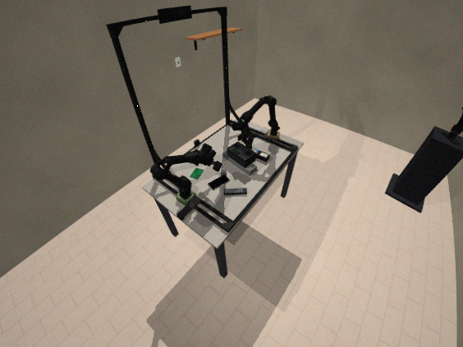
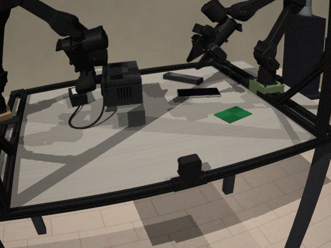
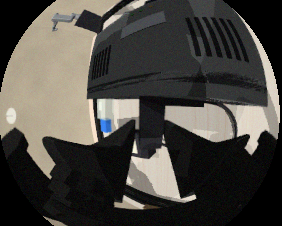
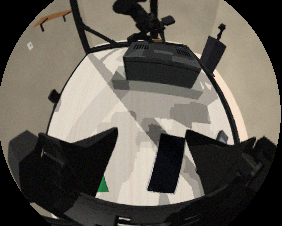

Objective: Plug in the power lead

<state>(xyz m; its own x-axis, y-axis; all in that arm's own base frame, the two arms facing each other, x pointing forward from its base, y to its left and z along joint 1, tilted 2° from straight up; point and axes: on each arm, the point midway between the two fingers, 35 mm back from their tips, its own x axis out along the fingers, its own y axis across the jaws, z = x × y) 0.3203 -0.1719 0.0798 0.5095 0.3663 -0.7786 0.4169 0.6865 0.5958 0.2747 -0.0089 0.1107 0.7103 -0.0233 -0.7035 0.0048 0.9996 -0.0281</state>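
Now: the right-angle plug 10 mm ahead of my left hand, 20 mm to the right of it and 30 mm below it. From my left hand the other things lie so: green card (150 mm behind, 430 mm to the right, 130 mm below); then black remote (220 mm ahead, 330 mm to the right, 110 mm below); then grey block (10 mm ahead, 120 mm to the right, 100 mm below).
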